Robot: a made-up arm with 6 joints.
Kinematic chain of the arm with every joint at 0, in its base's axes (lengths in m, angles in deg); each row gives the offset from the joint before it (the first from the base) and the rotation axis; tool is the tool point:
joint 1: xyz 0 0 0.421 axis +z
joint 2: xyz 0.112 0 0 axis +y
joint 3: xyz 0 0 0.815 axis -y
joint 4: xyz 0 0 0.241 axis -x
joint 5: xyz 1.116 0 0 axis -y
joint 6: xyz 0.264 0 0 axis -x
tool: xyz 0 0 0
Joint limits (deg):
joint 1: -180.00..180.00
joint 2: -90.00..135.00
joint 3: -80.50..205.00
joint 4: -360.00..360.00
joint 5: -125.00..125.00
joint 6: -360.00..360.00
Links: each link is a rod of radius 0.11 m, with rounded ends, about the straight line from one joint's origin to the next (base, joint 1, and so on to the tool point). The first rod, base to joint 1, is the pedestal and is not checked.
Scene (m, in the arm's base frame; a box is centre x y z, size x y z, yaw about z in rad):
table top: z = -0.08
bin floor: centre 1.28 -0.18 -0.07 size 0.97 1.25 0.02 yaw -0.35
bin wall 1: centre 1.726 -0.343 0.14 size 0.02 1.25 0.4 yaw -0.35
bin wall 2: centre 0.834 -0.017 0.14 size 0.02 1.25 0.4 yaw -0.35
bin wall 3: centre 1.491 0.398 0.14 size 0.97 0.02 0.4 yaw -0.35
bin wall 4: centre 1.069 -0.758 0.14 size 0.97 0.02 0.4 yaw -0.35
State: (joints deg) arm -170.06 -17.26 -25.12 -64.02 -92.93 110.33
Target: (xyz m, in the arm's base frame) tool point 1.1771 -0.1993 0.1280
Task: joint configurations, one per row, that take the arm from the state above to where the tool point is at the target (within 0.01 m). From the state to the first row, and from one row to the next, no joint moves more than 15 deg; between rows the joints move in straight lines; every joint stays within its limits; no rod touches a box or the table.
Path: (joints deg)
1: -155.23 -15.06 -25.80 -64.87 -92.76 110.33
2: -140.41 -12.85 -26.48 -65.73 -92.58 110.33
3: -125.58 -10.65 -27.16 -66.58 -92.41 110.33
4: -110.75 -8.44 -27.84 -67.44 -92.24 110.33
5: -95.92 -6.24 -28.52 -68.29 -92.07 110.33
6: -81.10 -4.04 -29.20 -69.15 -91.89 110.33
7: -66.27 -1.83 -29.88 -70.00 -91.72 110.33
8: -51.44 0.37 -30.56 -70.86 -91.55 110.33
9: -36.61 2.58 -31.24 -71.71 -91.37 110.33
10: -21.79 4.78 -31.92 -72.57 -91.20 110.33
11: -21.77 18.40 -32.94 -73.23 -86.64 110.33
12: -21.76 32.02 -33.95 -73.88 -82.08 110.33

